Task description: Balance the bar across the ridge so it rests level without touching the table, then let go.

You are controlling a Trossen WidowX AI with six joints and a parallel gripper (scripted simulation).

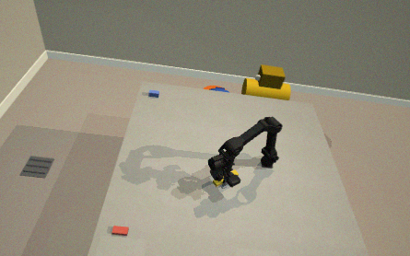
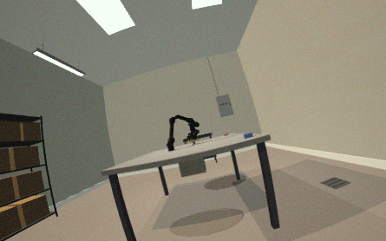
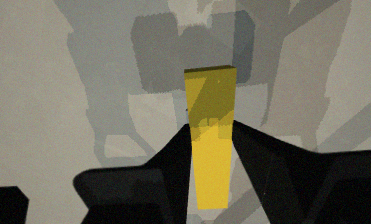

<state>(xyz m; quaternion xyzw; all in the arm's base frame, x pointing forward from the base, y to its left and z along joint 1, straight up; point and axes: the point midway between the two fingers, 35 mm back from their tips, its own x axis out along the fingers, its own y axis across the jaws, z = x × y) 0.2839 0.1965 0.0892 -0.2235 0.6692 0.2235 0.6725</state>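
My gripper tip is 20 mm to the left of the yellow bar and 20 mm past it. From my gripper tip the other things lie so: red block 460 mm ahead, 300 mm to the left, 50 mm below; then blue block 700 mm to the right, 460 mm ahead, 40 mm below.
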